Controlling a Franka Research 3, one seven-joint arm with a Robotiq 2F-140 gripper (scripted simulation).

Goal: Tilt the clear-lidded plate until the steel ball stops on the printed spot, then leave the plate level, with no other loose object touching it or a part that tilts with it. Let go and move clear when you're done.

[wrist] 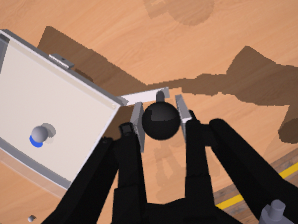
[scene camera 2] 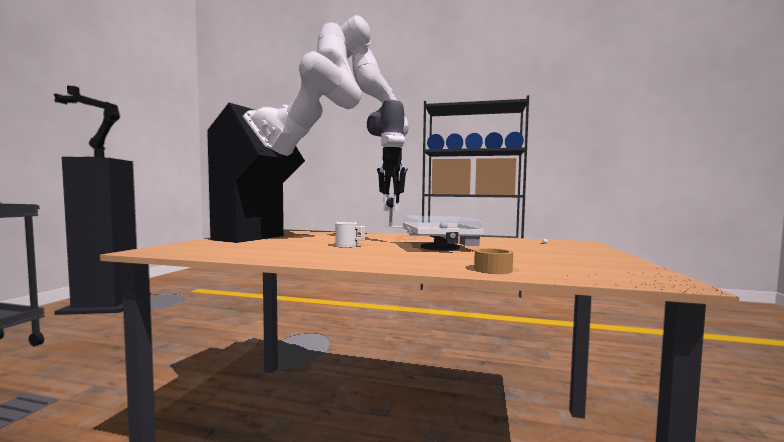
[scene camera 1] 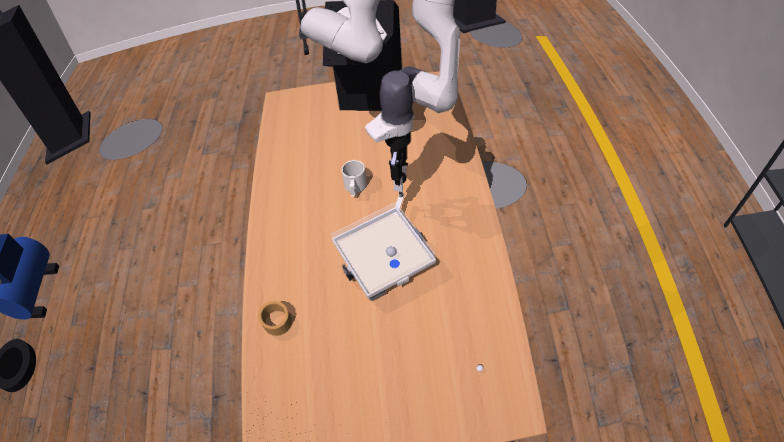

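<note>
My gripper [scene camera 2: 391,211] visible. Wrist view too: gripper [wrist: 160,108].
</note>
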